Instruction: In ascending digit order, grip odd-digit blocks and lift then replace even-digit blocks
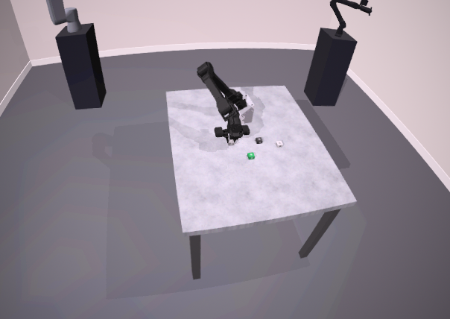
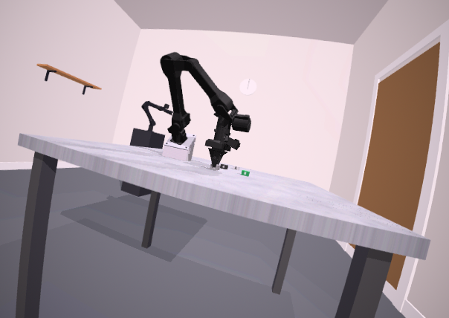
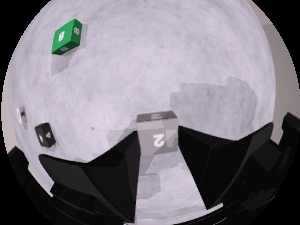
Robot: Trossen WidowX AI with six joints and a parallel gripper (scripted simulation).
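Right now the grey block is right at my gripper tip. From my gripper tip the other things lie so: white block (28 cm to the left, 3 cm ahead); green block (11 cm ahead, 9 cm to the left); black block (17 cm to the left, 1 cm behind).
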